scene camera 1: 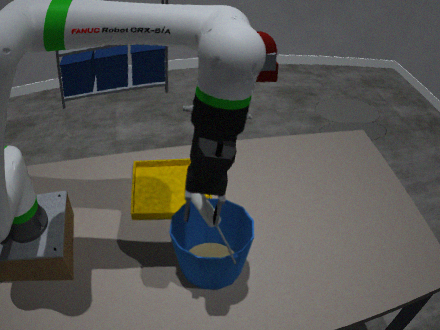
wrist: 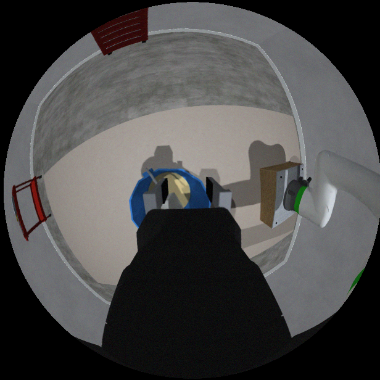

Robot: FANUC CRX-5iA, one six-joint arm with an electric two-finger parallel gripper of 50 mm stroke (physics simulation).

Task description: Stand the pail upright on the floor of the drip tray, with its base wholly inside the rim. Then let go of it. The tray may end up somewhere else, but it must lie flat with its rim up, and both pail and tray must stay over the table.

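Frame: origin at the arm's base, x ahead, y left, z up, level; metres.
Seen in the pictures: gripper, fingertip midpoint: (scene camera 1: 200,220); arm's base, link origin: (scene camera 1: 27,224).
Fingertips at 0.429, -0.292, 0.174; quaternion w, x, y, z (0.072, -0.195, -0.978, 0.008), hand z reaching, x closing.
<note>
Pixels of each thing's top centre, then the offset from my fingertips to it, as dx, dy, dz. "*": a spot on its surface instead. Level surfaces: height alone.
- blue pail, surface spot: (scene camera 1: 212,272) * +0.022, -0.016, -0.177
- yellow drip tray, top centre: (scene camera 1: 170,184) +0.059, +0.387, -0.249
- light grip, top centre: (scene camera 1: 203,200) +0.033, +0.064, -0.016
- table, surface height: dz -0.275
A blue pail (scene camera 1: 212,272) (wrist: 136,202) stands upright on the table, in front of and to the right of the yellow drip tray (scene camera 1: 150,216) in the scene view. Its pale inside bottom shows. Its handle has a light grip (scene camera 1: 204,209) and a thin wire slanting across the opening; the wire also shows in the wrist view (wrist: 151,175). The tray lies flat, rim up; its right part is hidden behind the gripper and pail. It does not show in the wrist view. My gripper (scene camera 1: 202,215) (wrist: 186,185) is open over the pail's mouth, the handle grip close by its fingers, not clamped.
The robot's base block (scene camera 1: 60,215) (wrist: 269,197) stands on the table (scene camera 1: 325,215) (wrist: 100,200), left of the pail in the scene view. The table's right edge runs beyond the pail. A rack of blue bins (scene camera 1: 111,70) stands on the floor behind.
</note>
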